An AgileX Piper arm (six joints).
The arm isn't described. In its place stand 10 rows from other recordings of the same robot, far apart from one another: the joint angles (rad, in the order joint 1, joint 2, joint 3, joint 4, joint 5, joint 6), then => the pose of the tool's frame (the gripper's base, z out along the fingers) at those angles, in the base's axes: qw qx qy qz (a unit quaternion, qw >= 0); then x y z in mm.
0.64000, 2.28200, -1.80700, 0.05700, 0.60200, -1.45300 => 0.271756, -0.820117, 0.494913, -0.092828, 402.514, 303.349, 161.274
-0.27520, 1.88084, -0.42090, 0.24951, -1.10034, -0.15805 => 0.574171, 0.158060, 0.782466, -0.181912, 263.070, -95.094, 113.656
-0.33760, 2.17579, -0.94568, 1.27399, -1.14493, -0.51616 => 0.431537, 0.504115, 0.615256, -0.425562, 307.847, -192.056, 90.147
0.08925, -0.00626, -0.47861, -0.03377, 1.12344, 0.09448 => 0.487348, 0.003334, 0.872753, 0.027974, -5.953, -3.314, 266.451
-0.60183, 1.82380, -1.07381, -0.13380, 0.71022, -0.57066 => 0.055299, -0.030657, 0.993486, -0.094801, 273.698, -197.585, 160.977
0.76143, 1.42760, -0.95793, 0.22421, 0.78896, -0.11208 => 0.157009, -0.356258, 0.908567, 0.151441, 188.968, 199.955, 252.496
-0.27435, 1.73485, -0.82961, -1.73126, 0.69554, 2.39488 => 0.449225, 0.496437, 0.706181, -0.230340, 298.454, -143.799, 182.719
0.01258, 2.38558, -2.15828, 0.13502, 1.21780, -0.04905 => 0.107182, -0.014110, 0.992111, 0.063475, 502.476, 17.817, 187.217
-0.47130, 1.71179, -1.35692, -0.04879, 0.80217, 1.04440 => 0.243681, 0.656939, 0.711744, 0.049711, 327.571, -170.512, 272.312
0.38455, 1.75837, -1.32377, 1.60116, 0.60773, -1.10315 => 0.397614, -0.127473, 0.784440, 0.458593, 355.600, 199.940, 304.600
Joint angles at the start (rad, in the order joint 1, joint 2, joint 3, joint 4, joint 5, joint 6):
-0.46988, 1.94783, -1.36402, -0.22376, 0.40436, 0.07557
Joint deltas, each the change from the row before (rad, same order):
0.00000, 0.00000, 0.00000, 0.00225, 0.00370, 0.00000
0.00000, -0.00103, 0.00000, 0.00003, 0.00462, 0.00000
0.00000, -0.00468, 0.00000, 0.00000, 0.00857, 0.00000
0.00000, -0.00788, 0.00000, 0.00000, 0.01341, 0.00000
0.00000, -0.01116, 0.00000, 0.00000, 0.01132, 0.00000
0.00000, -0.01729, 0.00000, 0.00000, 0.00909, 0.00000
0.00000, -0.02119, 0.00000, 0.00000, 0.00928, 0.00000
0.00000, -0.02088, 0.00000, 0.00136, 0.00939, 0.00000
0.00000, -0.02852, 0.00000, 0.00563, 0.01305, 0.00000
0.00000, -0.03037, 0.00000, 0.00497, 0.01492, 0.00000
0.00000, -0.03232, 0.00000, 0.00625, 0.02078, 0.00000
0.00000, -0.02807, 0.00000, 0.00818, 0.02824, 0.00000
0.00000, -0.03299, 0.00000, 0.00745, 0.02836, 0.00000
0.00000, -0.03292, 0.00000, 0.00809, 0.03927, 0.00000
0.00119, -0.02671, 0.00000, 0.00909, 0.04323, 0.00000
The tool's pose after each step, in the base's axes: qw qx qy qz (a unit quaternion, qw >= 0); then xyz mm. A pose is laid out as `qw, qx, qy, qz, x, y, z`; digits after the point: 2 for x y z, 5 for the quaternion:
0.30403, 0.17447, 0.92650, -0.13682, 377.54, -200.62, 200.44
0.30233, 0.17484, 0.92700, -0.13671, 377.14, -200.51, 200.63
0.30043, 0.17549, 0.92747, -0.13688, 376.20, -200.21, 202.16
0.29771, 0.17650, 0.92811, -0.13721, 374.68, -199.71, 204.79
0.29746, 0.17734, 0.92790, -0.13807, 373.03, -199.10, 208.91
0.30104, 0.17797, 0.92636, -0.13984, 371.00, -198.25, 215.72
0.30630, 0.17861, 0.92417, -0.14210, 368.51, -197.18, 224.09
0.31147, 0.17973, 0.92196, -0.14381, 365.91, -195.98, 232.26
0.31877, 0.18252, 0.91876, -0.14472, 362.17, -194.08, 243.25
0.32598, 0.18518, 0.91551, -0.14589, 357.81, -191.91, 254.75
0.33148, 0.18865, 0.91275, -0.14635, 352.54, -189.31, 266.51
0.33182, 0.19331, 0.91187, -0.14494, 347.08, -186.61, 275.92
0.33430, 0.19758, 0.91017, -0.14420, 340.67, -183.42, 287.05
0.33181, 0.20280, 0.91024, -0.14225, 333.26, -179.80, 297.24
0.32489, 0.20797, 0.91215, -0.13847, 326.56, -175.97, 304.63

